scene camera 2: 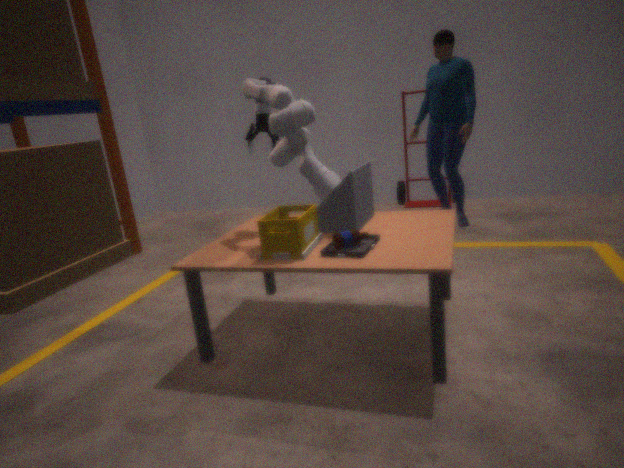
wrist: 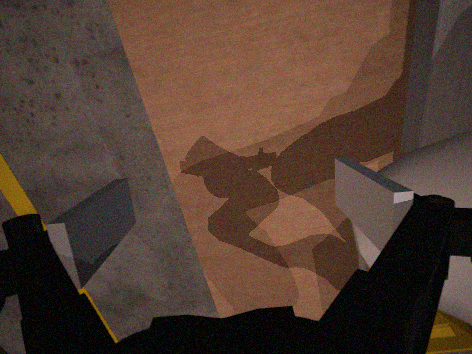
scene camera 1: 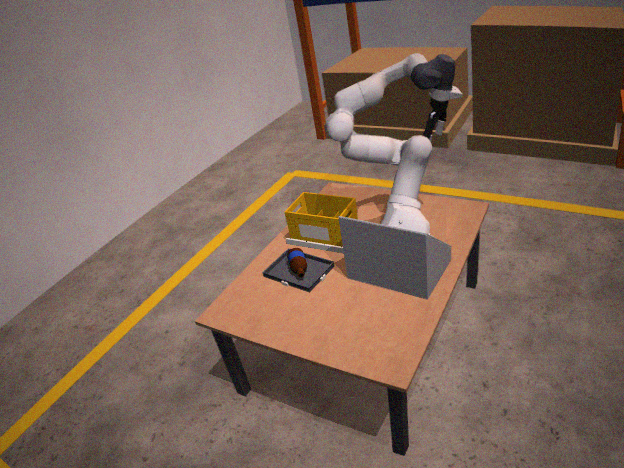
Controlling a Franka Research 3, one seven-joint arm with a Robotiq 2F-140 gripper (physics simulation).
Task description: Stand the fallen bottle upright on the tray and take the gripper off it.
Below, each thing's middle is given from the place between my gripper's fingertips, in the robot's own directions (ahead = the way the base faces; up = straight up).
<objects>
I see my gripper 54 cm to the right of the dark tray (scene camera 1: 314,268), 47 cm short of it and 40 cm above it.
</objects>
